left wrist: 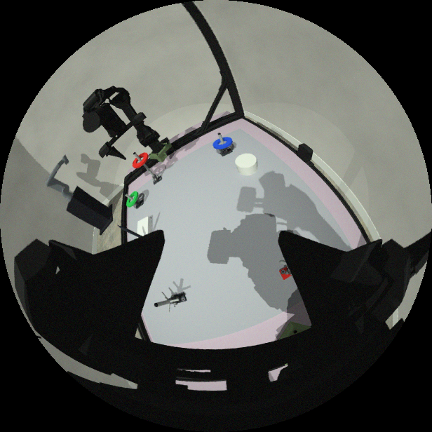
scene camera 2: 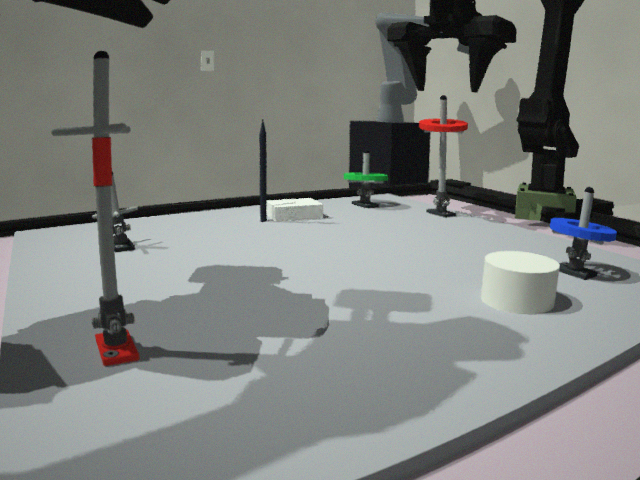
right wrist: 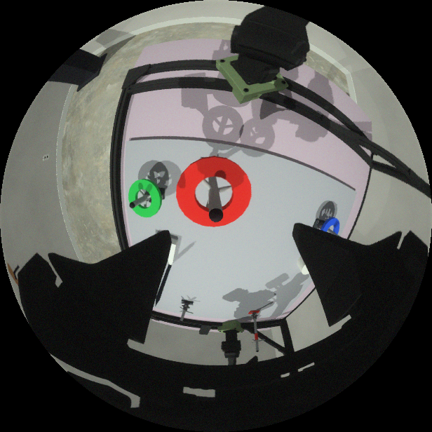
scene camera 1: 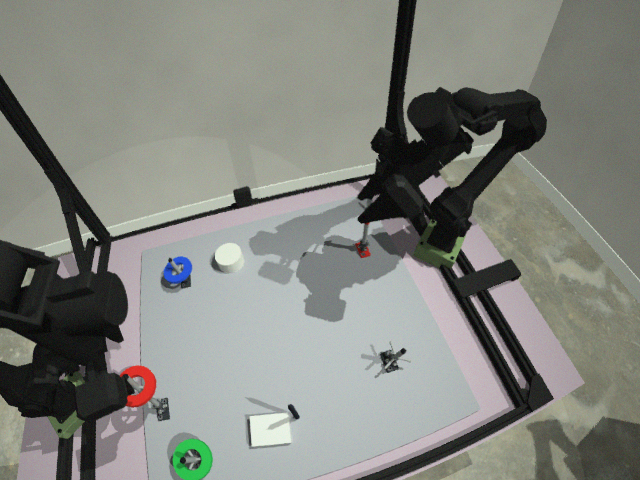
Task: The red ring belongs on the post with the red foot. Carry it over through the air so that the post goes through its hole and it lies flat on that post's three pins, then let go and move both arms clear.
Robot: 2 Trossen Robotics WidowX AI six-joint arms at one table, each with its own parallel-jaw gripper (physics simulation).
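Places are measured from the left arm's base along level axes (x ahead, y left, z up), in metres.
Pixels of known places: left gripper, fingertip midpoint: (scene camera 2: 160, 10) (scene camera 1: 358, 209); right gripper, fingertip midpoint: (scene camera 2: 446, 91) (scene camera 1: 126, 366); left arm's base, link origin: (scene camera 1: 442, 239); right arm's base, link origin: (scene camera 2: 546, 189) (scene camera 1: 65, 401).
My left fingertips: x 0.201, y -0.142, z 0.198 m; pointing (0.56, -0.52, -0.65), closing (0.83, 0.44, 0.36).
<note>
Ahead of a thing's pixels: the offset from my left fingertips to its middle. "spot": to the spot under its first point.
The red ring @(dy -0.149, dx +0.448, dz -0.097 m) (scene camera 1: 150, 384) (scene camera 2: 428, 125) (left wrist: 135, 163) (right wrist: 187, 192) lies level high on a tall grey post @(spot: dy -0.149, dx +0.451, dz -0.157 m) (scene camera 2: 442, 165), which passes through its hole. The post with the red foot @(spot: dy -0.015, dx -0.082, dz -0.222 m) (scene camera 1: 363, 250) (scene camera 2: 105, 232) (left wrist: 285, 273) has a red band below its pins and carries no ring. My right gripper (scene camera 2: 447, 90) (right wrist: 233, 233) is open and empty, pointing down, its fingertips a little above the top of the ring's post. My left gripper (scene camera 1: 360, 209) (left wrist: 223, 237) is open and empty, high near the red-foot post; in scene camera 2 part of it shows at the top left.
A blue ring @(dy -0.332, dx +0.222, dz -0.186 m) (scene camera 1: 188, 269) (scene camera 2: 599, 230) and a green ring @(dy -0.022, dx +0.486, dz -0.186 m) (scene camera 1: 206, 459) (scene camera 2: 353, 177) sit on short posts. A white cylinder @(dy -0.269, dx +0.115, dz -0.215 m) (scene camera 1: 229, 258) (scene camera 2: 519, 284), a white block @(dy +0.048, dx +0.362, dz -0.223 m) (scene camera 1: 269, 429) (scene camera 2: 297, 210), an upright dark spike @(dy +0.072, dx +0.313, dz -0.163 m) (scene camera 1: 293, 411) (scene camera 2: 263, 170) and another ringless post @(spot: dy +0.161, dx +0.132, dz -0.207 m) (scene camera 1: 388, 360) (left wrist: 175, 299) stand around.
</note>
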